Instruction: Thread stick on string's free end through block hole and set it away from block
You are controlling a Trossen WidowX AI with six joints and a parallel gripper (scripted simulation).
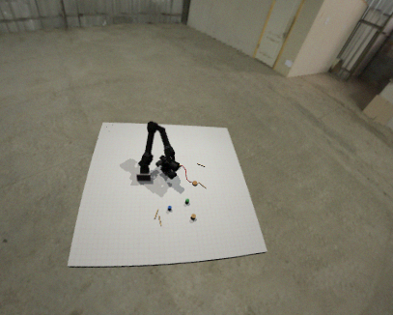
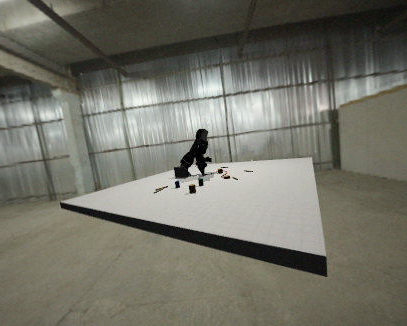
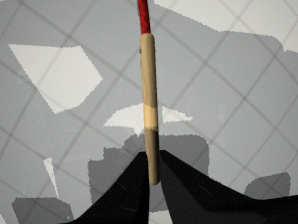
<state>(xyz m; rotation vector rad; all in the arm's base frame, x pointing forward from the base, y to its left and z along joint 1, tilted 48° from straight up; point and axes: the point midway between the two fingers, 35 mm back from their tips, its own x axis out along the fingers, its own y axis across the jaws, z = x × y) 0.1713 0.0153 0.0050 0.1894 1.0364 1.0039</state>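
My gripper tip is now 30 mm short of the thin wooden stick, 30 mm to the right of it and 10 mm below it. From my gripper tip the other things lie so: yellowish block: 100 mm ahead, 80 mm to the left, 20 mm above; green piece: 130 mm ahead, 260 mm to the right, 20 mm above; round wooden button: 220 mm ahead, 100 mm to the right, 10 mm above.
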